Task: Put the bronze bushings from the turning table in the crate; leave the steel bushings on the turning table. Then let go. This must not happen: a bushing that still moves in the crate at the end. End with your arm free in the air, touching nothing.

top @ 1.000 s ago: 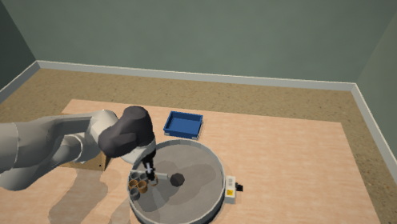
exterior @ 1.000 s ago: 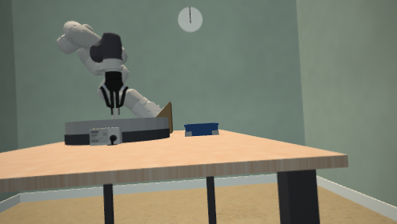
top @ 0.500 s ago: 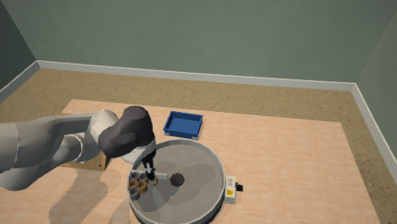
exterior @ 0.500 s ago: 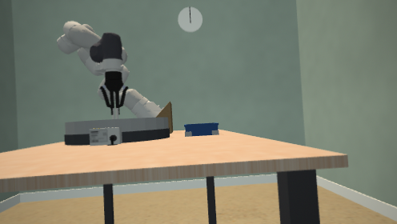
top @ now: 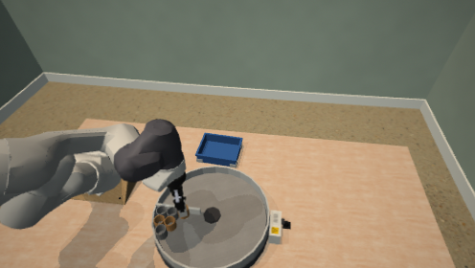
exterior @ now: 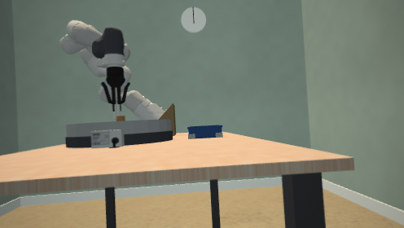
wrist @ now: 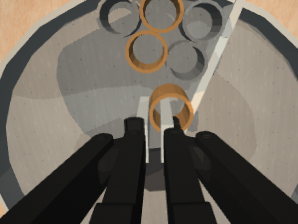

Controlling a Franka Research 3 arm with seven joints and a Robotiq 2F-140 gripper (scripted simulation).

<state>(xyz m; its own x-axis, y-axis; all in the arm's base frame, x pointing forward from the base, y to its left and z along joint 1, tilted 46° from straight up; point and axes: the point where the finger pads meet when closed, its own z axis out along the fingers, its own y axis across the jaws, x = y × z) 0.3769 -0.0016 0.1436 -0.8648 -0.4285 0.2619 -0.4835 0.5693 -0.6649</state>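
Now: hand 40 cm to the right of the blue crate and 11 cm above it. The rest, counted from my hand: grey turning table: 9 cm below, 9 cm ahead, 5 cm to the left.
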